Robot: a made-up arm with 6 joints. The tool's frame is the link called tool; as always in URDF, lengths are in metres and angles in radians. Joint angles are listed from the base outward.
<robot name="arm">
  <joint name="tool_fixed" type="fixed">
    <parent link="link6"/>
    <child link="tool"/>
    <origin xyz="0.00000 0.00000 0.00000" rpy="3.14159 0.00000 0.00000"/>
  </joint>
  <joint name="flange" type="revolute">
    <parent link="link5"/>
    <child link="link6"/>
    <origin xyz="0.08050 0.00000 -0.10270"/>
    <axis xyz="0 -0.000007 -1"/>
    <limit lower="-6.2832" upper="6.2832"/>
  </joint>
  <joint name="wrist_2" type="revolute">
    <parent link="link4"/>
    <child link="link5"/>
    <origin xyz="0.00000 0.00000 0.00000"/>
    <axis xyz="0 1 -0.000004"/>
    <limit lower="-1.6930" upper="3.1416"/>
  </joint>
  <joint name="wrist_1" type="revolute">
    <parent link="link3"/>
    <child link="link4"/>
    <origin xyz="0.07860 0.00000 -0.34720"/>
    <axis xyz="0 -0.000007 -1"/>
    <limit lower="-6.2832" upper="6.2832"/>
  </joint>
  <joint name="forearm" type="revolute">
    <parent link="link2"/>
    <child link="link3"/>
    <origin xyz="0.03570 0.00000 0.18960"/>
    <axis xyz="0 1 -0.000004"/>
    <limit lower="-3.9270" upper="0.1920"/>
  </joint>
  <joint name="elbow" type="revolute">
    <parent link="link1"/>
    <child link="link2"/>
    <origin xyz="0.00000 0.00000 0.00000"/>
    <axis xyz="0 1 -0.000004"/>
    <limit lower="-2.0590" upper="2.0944"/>
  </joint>
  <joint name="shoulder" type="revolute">
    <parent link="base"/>
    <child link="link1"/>
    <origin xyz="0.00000 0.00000 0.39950"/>
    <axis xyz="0 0 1"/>
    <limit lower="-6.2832" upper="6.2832"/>
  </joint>
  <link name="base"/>
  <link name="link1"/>
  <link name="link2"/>
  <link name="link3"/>
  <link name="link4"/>
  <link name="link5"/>
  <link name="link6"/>
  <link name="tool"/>
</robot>
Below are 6 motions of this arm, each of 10 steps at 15 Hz.
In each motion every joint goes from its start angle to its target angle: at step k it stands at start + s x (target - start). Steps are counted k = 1, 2, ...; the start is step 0. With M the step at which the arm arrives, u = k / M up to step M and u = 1 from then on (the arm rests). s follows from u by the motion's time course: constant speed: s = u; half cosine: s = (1 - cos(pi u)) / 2; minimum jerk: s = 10 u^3 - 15 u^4 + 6 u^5.
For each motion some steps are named. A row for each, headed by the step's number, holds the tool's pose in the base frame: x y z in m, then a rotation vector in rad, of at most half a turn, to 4 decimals.
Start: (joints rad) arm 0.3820 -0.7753 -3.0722 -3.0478 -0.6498 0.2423
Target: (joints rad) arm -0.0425 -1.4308 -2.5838 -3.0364 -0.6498 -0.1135
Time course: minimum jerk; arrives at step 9
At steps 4, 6, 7, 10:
4: -0.3705 -0.0677 0.8322 -0.0576 -0.1265 0.3888
6: -0.4239 -0.0068 0.7751 -0.0616 -0.1908 0.0835
7: -0.4369 0.0175 0.7540 -0.0635 -0.2128 -0.0199
10: -0.4430 0.0321 0.7416 -0.0648 -0.2254 -0.0790

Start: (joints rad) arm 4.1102 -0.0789 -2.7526 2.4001 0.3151 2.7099
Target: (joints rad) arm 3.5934 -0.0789 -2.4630 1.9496 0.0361 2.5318
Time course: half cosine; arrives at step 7
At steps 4, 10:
4: -0.1899 -0.0757 1.0190 0.4342 -0.0795 -0.8607
10: -0.2423 -0.0383 0.9934 0.5852 -0.2396 -1.2985

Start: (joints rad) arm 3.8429 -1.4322 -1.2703 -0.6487 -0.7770 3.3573
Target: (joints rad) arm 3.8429 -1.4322 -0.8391 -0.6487 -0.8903 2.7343
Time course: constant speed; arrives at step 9
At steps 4, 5, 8, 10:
4: 0.1418 0.0169 0.8572 -0.4972 0.4884 -2.9170
5: 0.1283 0.0054 0.8525 -0.4843 0.5191 -2.9694
8: 0.0890 -0.0280 0.8336 0.4352 -0.5985 2.9796
10: 0.0765 -0.0386 0.8258 0.4154 -0.6165 2.9246

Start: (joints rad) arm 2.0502 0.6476 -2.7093 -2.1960 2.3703 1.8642
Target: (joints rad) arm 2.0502 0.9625 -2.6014 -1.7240 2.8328 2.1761
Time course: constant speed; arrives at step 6
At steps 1, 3, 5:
1: -0.0796 0.3894 0.7843 -1.4479 1.3965 -1.9273
3: -0.0918 0.4209 0.7081 -1.5431 1.4621 -1.9969
5: -0.1037 0.4384 0.6303 -1.5955 1.5402 -2.1229

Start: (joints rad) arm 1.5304 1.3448 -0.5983 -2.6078 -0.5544 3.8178
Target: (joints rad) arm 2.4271 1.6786 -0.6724 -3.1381 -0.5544 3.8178
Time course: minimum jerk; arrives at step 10
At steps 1, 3, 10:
1: -0.0649 -0.0919 0.1379 1.9202 0.2003 -0.5695
3: -0.0413 -0.1128 0.1430 1.8200 0.4056 -0.4910
10: 0.1282 -0.1118 0.1709 1.0158 1.2116 -0.0291

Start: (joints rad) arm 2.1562 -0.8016 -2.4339 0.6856 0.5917 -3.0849
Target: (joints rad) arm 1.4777 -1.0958 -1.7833 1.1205 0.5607 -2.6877
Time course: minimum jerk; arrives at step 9
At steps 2, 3, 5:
2: 0.1238 -0.1969 1.0250 -0.7755 0.0967 2.7989
3: 0.0992 -0.1920 1.0254 -0.8116 0.1838 2.8150
5: 0.0384 -0.1605 1.0189 -0.8406 0.4810 2.8677

